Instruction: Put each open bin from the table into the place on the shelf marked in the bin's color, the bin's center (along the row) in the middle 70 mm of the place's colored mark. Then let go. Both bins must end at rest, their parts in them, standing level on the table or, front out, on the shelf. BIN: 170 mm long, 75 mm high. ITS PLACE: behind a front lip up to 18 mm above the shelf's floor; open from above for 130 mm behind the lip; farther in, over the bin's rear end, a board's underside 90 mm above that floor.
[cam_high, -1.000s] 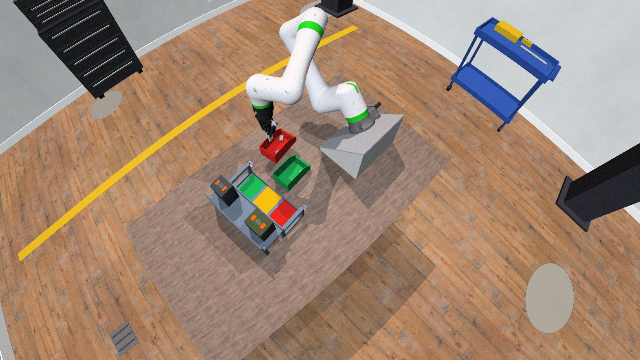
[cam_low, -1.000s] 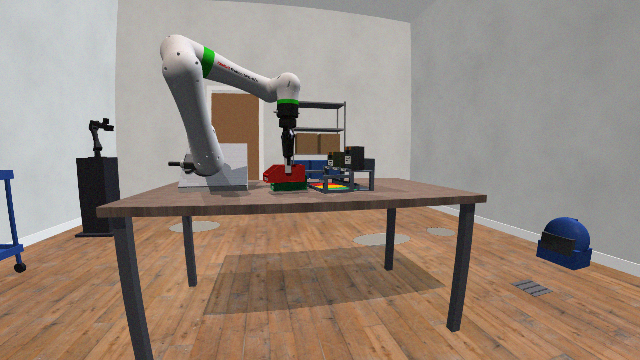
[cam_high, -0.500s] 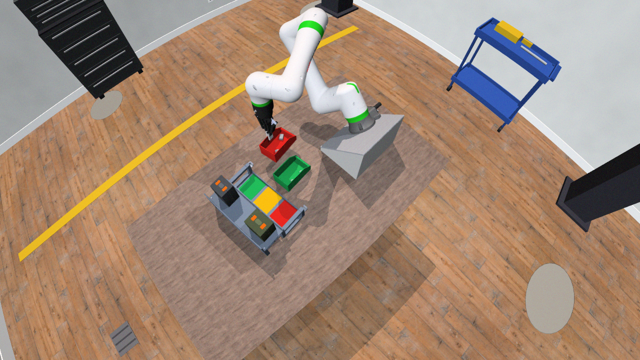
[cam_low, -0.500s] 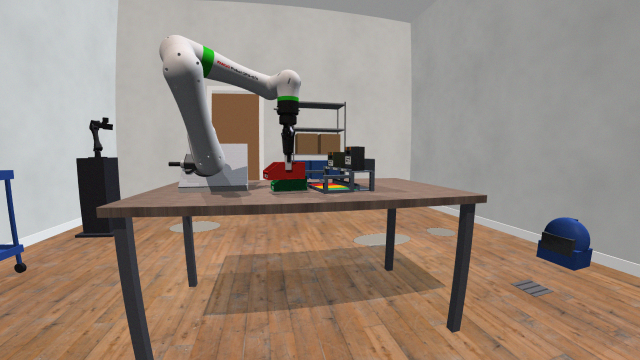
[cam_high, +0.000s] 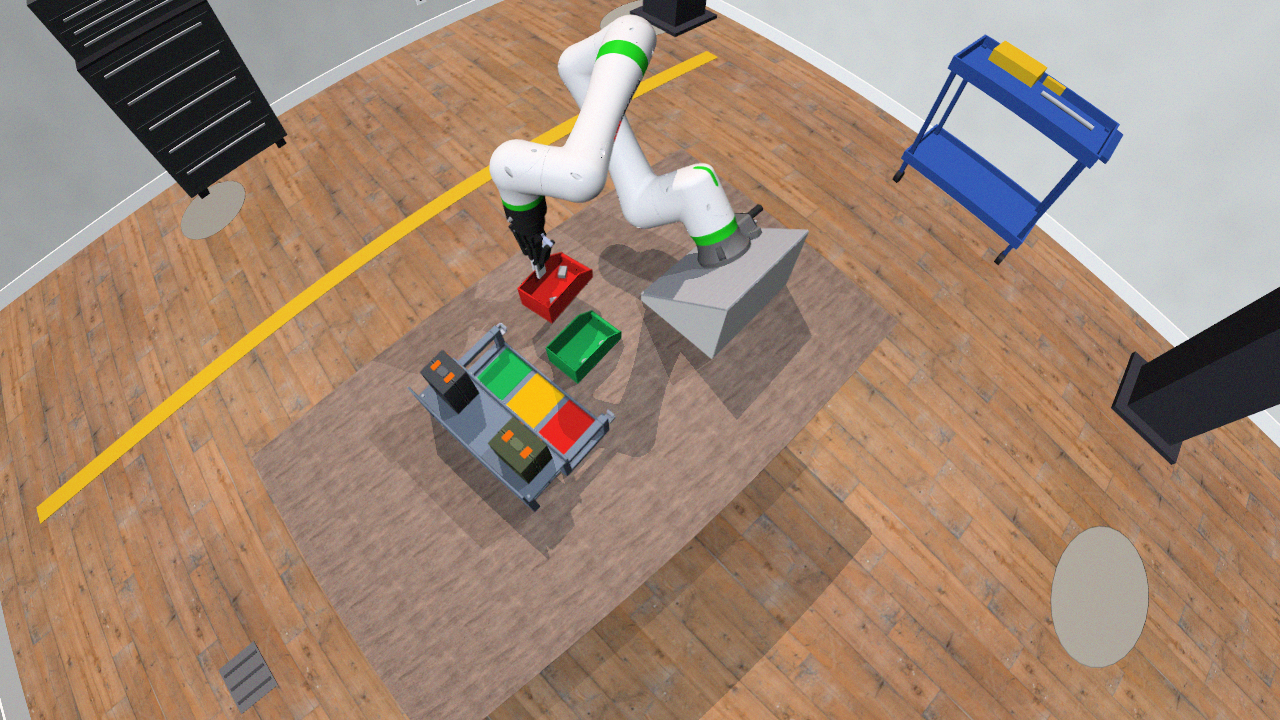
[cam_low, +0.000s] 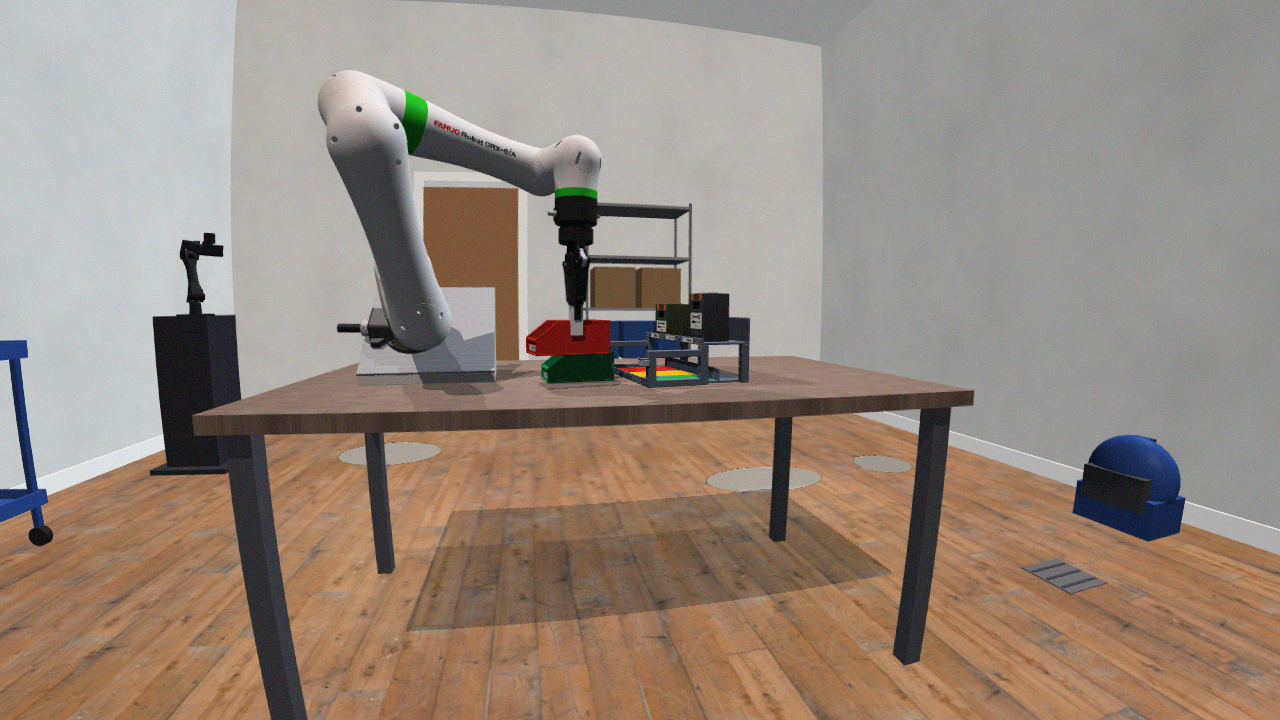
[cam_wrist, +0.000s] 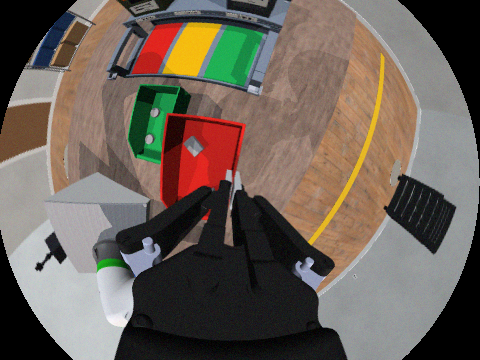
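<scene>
Now: hand 5 cm to the right of the red bin, 4 cm above it and 1 cm past it. From my hand the other things lie so: green bin: 19 cm to the left, 12 cm below, 3 cm ahead.
</scene>
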